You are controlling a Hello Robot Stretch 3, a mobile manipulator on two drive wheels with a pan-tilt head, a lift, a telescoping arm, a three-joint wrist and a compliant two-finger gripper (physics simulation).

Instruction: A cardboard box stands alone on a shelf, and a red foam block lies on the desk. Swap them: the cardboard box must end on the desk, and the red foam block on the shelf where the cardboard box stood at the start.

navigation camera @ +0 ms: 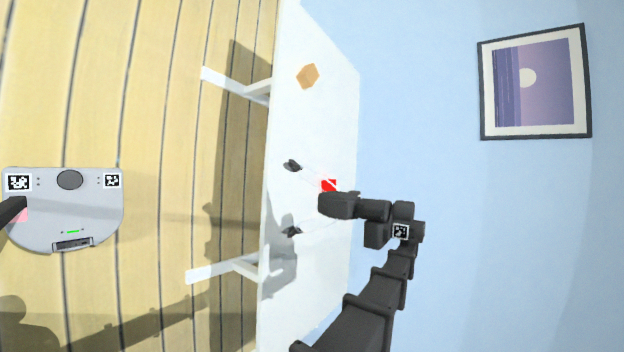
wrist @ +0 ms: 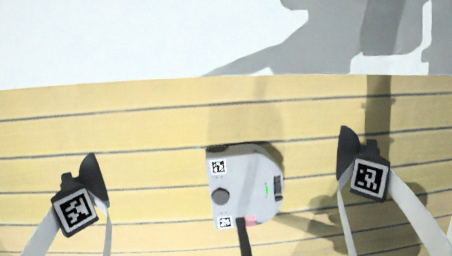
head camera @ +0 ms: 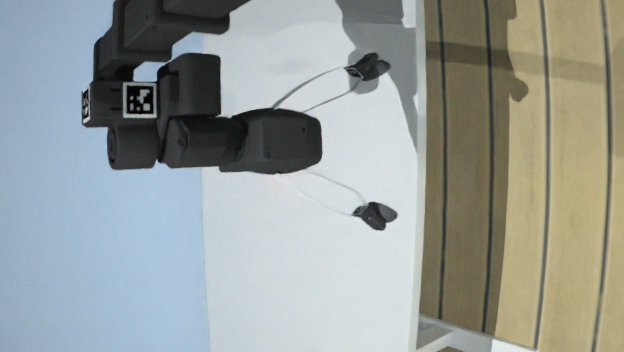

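Seen in the pictures: gripper, between the fingertips: point(navigation camera: 284, 198) point(wrist: 220, 159) point(head camera: 388, 140); robot's base, origin of its link: point(navigation camera: 70, 178) point(wrist: 220, 179).
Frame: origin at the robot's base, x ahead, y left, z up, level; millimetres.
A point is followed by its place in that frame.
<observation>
My gripper point(head camera: 374, 141) @(z 857, x -22, y -423 mm) point(navigation camera: 292, 198) @(z 857, x -22, y -423 mm) point(wrist: 220, 159) @(z 857, x -22, y -423 mm) is open and empty over the white desk, its fingers pointing back toward the robot's base. The red foam block point(navigation camera: 328, 185) @(z 759, x -13, y -833 mm) lies on the desk point(head camera: 300, 300) @(z 720, x 292, y -802 mm) point(navigation camera: 310, 135) @(z 720, x 210, y -732 mm) point(wrist: 100, 40) @(z 720, x 114, y -545 mm). In the navigation view it shows beside the gripper's body, partly covered by a finger strip. The gripper's body hides it in the head view. The tan cardboard box point(navigation camera: 307, 76) @(z 770, x 427, y -632 mm) stands on the same white surface, toward the far end in the navigation view. No shelf shows in these views.
The blue wall point(head camera: 100, 250) @(z 1021, x 216, y -1319 mm) point(navigation camera: 425, 100) @(z 1128, x 492, y -1331 mm) rises behind the desk, with a framed picture point(navigation camera: 537, 82) @(z 1656, x 516, y -1309 mm) on it. The extended arm point(navigation camera: 360, 320) @(z 1184, x -83, y -177 mm) reaches past the desk's wall-side edge. White desk legs point(navigation camera: 220, 81) stand on the plank floor. The robot's grey base point(navigation camera: 95, 210) @(z 160, x -118, y -72 mm) point(wrist: 250, 170) @(z 160, x -128, y -99 mm) stands on the floor.
</observation>
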